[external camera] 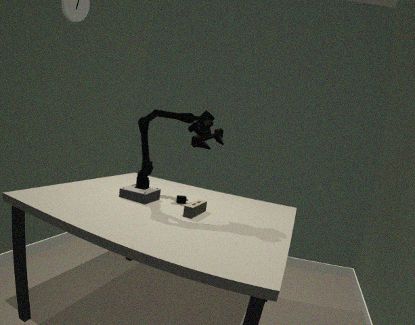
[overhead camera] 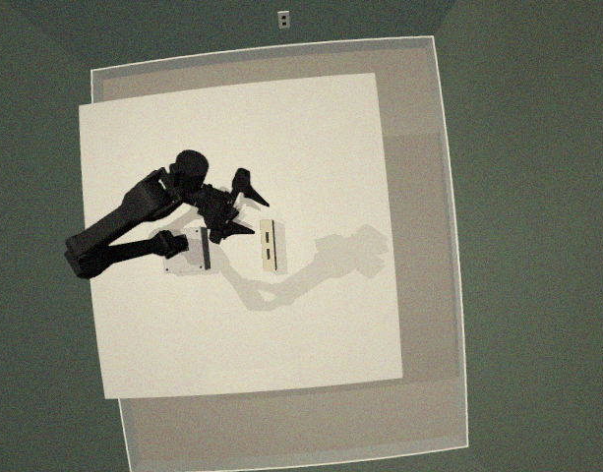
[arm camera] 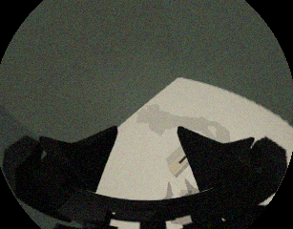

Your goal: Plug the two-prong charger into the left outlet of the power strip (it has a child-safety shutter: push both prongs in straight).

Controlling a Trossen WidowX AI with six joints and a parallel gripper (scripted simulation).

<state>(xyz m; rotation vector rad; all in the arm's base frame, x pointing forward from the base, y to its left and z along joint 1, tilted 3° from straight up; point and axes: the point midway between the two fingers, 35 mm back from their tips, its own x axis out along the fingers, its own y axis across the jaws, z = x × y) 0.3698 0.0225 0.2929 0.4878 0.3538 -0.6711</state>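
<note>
Now: the charger 15 cm behind my gripper tip, 9 cm to the left of it and 33 cm below it.
</note>
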